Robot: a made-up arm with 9 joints.
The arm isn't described. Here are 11 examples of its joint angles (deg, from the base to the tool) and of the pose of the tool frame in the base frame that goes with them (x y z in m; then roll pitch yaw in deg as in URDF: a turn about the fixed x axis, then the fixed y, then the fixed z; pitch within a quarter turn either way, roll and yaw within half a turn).
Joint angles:
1: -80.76 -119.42 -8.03 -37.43 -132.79 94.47 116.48 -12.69 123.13
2: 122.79 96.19 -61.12 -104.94 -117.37 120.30 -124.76 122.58 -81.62
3: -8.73 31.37 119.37 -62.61 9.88 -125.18 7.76 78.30 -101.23
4: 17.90 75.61 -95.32 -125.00 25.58 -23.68 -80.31 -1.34 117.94
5: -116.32 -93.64 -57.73 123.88 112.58 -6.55 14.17 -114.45 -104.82
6: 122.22 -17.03 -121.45 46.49 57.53 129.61 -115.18 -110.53 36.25
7: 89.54 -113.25 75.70 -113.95 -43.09 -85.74 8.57 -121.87 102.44
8: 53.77 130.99 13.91 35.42 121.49 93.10 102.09 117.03 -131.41
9: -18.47 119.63 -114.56 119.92 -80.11 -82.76 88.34 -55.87 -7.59
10: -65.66 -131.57 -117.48 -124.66 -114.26 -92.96 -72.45 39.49 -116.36
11: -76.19 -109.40 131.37 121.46 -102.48 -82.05 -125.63 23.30 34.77
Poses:
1: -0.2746 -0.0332 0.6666 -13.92 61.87 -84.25
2: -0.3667 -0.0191 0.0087 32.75 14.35 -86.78
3: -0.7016 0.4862 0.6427 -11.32 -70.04 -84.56
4: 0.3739 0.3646 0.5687 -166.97 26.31 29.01
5: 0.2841 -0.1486 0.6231 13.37 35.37 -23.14
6: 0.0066 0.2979 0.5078 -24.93 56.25 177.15
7: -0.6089 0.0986 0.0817 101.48 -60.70 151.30
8: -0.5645 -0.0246 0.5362 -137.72 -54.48 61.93
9: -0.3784 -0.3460 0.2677 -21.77 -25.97 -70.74
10: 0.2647 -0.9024 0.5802 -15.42 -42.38 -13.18
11: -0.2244 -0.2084 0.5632 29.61 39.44 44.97
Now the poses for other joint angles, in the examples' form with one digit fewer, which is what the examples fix.
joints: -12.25 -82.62 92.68 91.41 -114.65 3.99 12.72 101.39 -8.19
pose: 0.359 0.591 0.104 109.2 -68.1 44.7
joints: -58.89 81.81 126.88 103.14 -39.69 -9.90 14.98 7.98 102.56
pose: -0.357 -0.262 0.066 140.3 -34.4 106.9
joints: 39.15 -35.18 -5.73 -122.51 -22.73 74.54 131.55 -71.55 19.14
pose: 0.364 0.317 1.144 -43.1 -23.9 112.1
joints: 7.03 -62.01 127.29 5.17 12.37 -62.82 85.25 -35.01 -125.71
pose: 0.087 0.335 0.653 74.3 -20.2 26.4
